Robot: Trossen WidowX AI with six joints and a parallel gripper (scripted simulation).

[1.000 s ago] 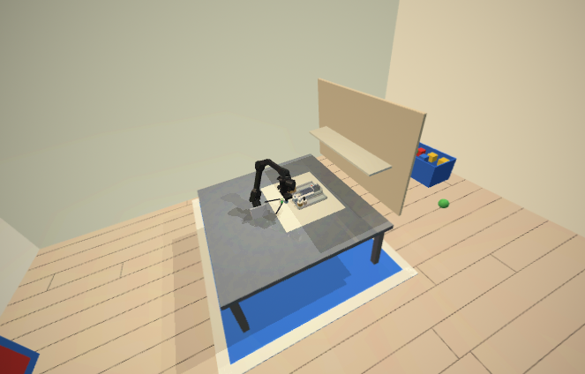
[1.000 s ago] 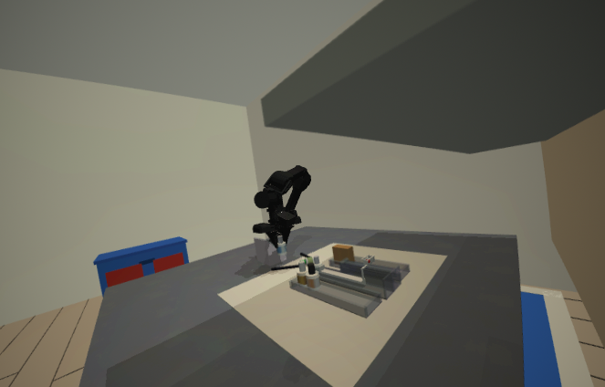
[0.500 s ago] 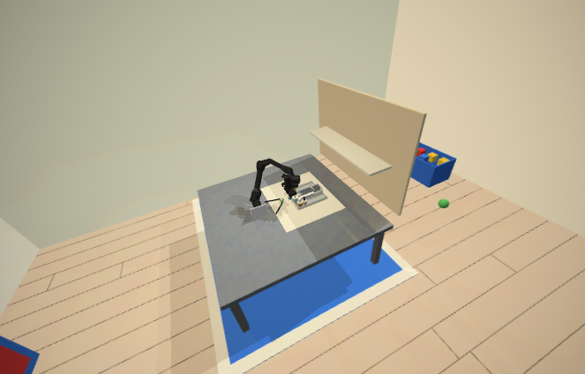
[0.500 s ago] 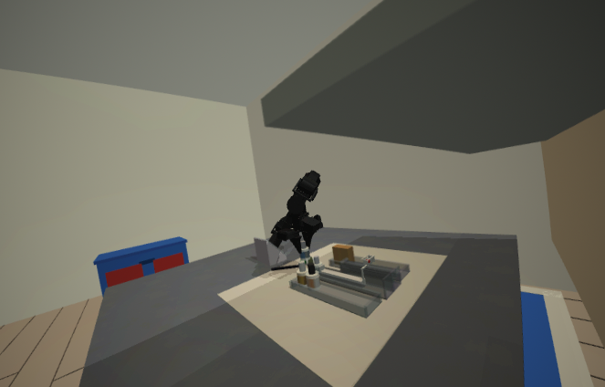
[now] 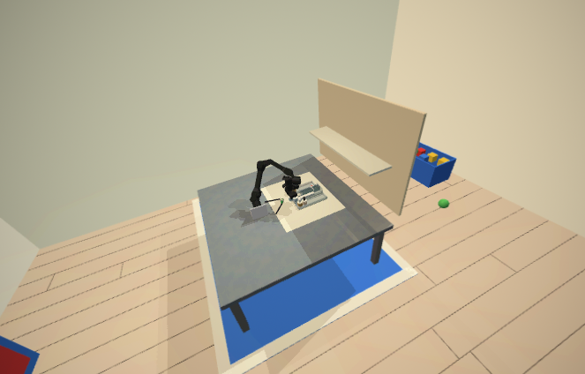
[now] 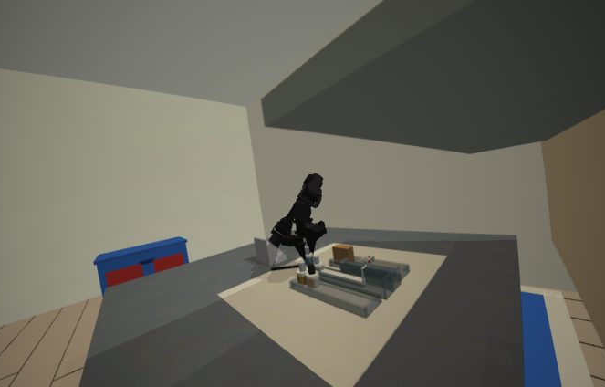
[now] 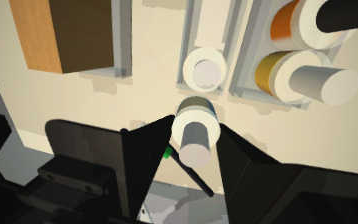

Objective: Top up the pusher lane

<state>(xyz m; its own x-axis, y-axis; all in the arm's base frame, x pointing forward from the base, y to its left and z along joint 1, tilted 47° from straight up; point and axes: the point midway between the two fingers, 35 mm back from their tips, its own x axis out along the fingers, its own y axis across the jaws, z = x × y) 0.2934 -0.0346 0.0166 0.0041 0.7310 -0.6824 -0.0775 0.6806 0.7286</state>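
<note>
Right now my gripper tip is 60 mm short of the brown box, 130 mm to the right of it and 20 mm above it. Round my gripper tip: grey lane rack 190 mm ahead, 40 mm to the left, 40 mm below.
</note>
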